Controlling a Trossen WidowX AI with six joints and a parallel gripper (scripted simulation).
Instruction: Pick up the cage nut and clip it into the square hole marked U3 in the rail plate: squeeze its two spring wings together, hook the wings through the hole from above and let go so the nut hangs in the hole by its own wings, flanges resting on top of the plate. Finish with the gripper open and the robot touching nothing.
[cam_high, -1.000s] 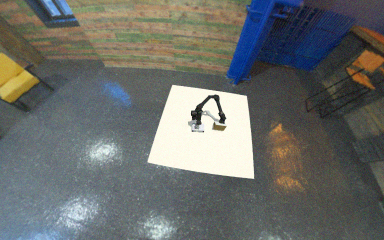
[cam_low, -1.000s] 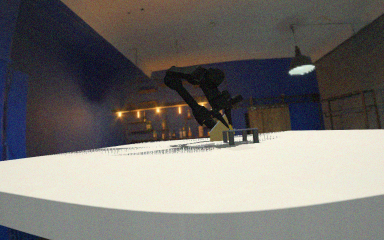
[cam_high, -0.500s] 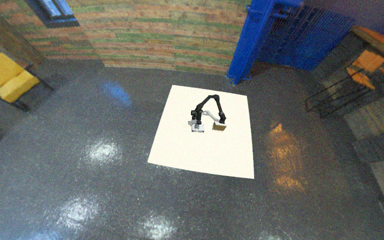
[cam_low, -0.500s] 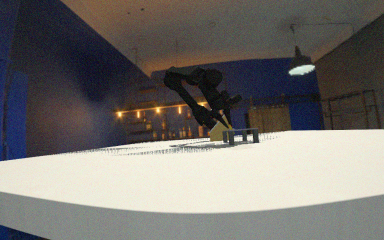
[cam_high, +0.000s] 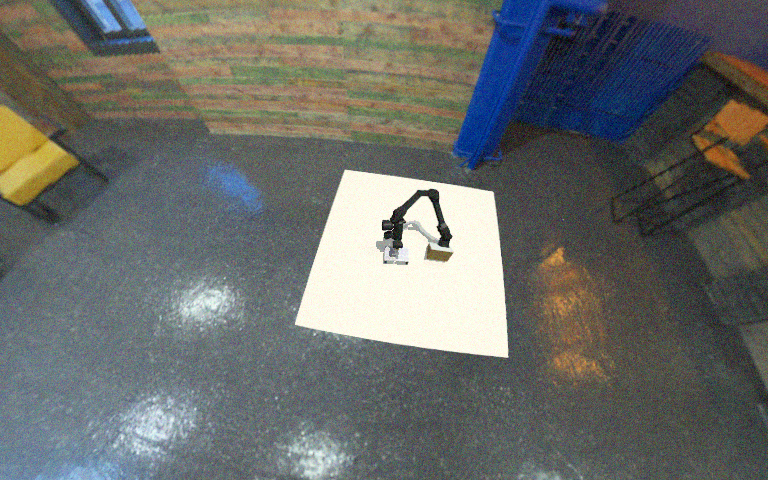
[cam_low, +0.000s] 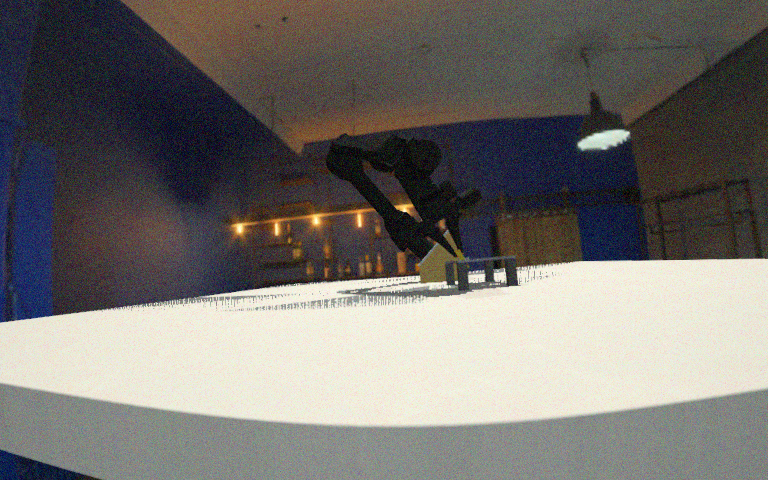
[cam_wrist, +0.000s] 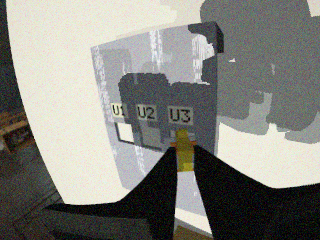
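My gripper tip is now 10 mm above the yellow cage nut.
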